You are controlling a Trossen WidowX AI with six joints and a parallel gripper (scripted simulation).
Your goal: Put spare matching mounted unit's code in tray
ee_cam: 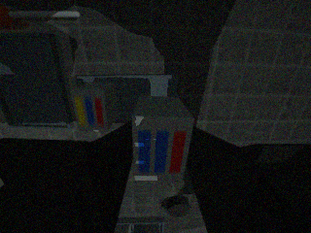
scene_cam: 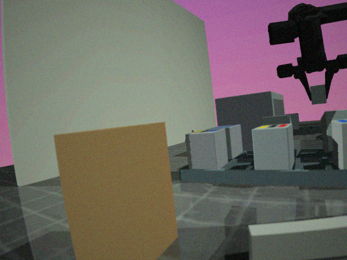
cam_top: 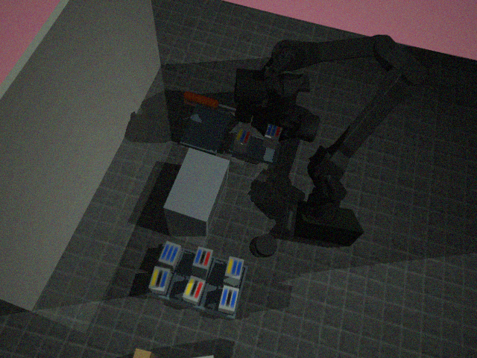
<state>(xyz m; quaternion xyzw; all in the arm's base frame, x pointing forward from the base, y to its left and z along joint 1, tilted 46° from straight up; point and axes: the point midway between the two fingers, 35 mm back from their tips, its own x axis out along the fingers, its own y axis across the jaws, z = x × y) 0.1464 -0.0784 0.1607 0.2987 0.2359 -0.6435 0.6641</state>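
Right now the grey tray is 17 cm ahead of my gripper tip, 8 cm below it and 3 cm to the right of it. Round my gripper tip: mounted unit: 18 cm to the left, 14 cm ahead, 3 cm below; then dark cylinder: 25 cm to the left, 7 cm below, 4 cm behind; then spare rack: 36 cm to the left, 9 cm ahead, 7 cm below.
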